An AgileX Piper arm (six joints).
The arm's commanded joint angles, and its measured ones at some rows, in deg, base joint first. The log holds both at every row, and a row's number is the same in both.
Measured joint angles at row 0: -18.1 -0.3 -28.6 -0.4 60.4 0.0
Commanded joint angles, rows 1 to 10: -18.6 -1.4 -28.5 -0.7 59.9 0.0; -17.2 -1.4 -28.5 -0.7 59.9 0.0; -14.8 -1.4 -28.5 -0.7 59.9 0.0; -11.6 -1.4 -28.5 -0.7 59.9 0.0; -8.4 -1.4 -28.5 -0.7 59.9 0.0; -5.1 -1.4 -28.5 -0.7 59.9 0.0; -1.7 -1.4 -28.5 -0.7 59.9 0.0; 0.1 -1.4 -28.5 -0.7 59.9 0.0; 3.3 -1.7 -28.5 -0.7 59.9 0.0; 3.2 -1.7 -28.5 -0.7 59.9 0.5
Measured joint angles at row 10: 2.8 -0.3 -28.6 -0.4 60.4 0.0
